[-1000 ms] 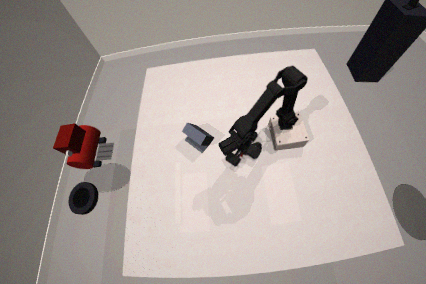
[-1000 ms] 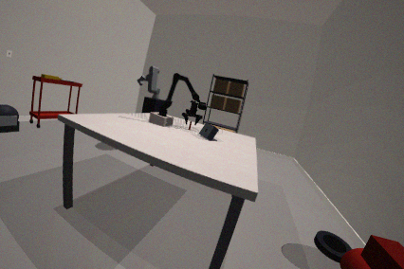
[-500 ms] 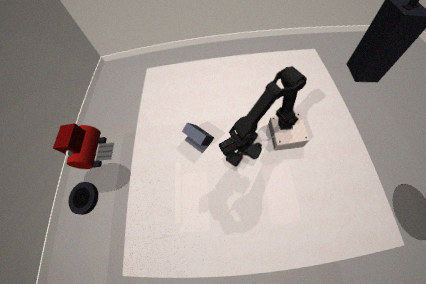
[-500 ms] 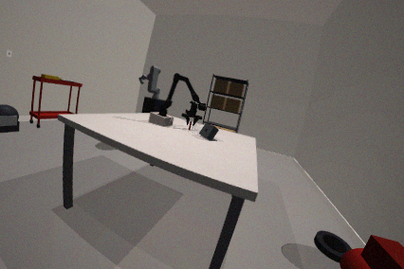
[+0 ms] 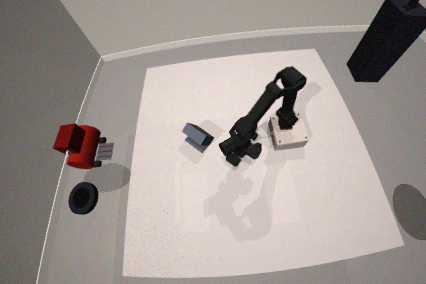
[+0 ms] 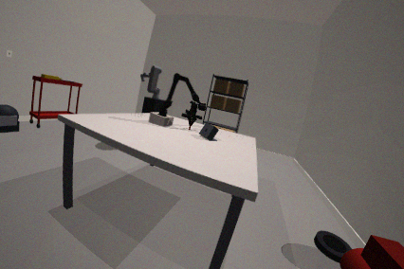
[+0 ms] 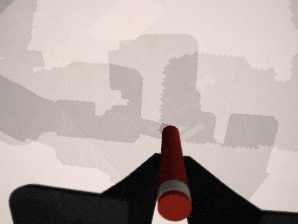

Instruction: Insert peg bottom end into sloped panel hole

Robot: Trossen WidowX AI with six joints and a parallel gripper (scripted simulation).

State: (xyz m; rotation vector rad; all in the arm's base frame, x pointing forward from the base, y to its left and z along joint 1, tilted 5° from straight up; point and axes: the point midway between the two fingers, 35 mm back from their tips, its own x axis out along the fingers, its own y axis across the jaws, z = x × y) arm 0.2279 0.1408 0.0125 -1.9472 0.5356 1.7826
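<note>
The sloped panel lies 22 cm ahead of my gripper tip, 10 cm to the right of it and 1 cm above it. The rest, counted from my gripper tip: red round peg: 2 cm above.
</note>
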